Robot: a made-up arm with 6 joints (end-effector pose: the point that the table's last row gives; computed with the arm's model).
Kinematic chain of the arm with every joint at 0, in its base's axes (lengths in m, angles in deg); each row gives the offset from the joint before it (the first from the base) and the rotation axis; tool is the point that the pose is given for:
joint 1: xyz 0 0 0.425 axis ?
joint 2: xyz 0.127 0 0 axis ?
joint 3: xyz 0 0 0.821 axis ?
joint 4: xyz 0 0 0.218 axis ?
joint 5: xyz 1.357 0 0 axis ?
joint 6: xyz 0.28 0 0 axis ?
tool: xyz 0 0 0
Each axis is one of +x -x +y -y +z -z.
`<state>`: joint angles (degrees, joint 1 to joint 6).
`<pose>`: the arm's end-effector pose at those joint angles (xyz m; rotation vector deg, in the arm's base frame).
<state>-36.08 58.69 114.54 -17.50 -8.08 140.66</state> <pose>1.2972 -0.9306 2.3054 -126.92 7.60 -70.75</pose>
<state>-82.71 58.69 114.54 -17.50 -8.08 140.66</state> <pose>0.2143 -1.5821 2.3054 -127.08 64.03 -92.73</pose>
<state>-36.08 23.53 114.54 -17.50 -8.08 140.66</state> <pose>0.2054 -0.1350 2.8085 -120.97 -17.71 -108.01</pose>
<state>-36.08 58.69 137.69 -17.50 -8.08 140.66</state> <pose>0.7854 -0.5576 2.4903 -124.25 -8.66 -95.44</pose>
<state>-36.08 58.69 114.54 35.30 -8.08 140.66</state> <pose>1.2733 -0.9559 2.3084 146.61 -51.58 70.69</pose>
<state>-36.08 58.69 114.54 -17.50 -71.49 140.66</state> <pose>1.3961 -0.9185 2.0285 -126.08 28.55 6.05</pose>
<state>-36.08 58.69 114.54 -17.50 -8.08 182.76</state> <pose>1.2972 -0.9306 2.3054 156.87 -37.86 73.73</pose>
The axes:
joint 1: +z
joint 2: +y
joint 3: -y
joint 4: -x
joint 5: -y
joint 6: -x

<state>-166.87 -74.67 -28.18 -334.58 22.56 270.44</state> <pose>-0.2028 -0.0947 2.0306 -53.36 -65.42 -96.39</pose>
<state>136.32 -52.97 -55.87 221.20 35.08 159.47</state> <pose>-0.6938 0.8091 0.9360 -45.61 -7.99 112.72</pose>
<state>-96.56 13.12 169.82 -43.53 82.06 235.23</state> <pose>-0.0602 1.1486 1.3917 -47.03 12.52 136.86</pose>
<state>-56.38 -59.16 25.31 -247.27 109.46 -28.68</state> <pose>-0.1137 0.6108 2.1149 -145.27 -7.78 32.40</pose>
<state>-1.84 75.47 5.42 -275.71 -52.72 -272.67</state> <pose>1.6187 -0.2738 -0.7372 115.53 -66.35 -84.53</pose>
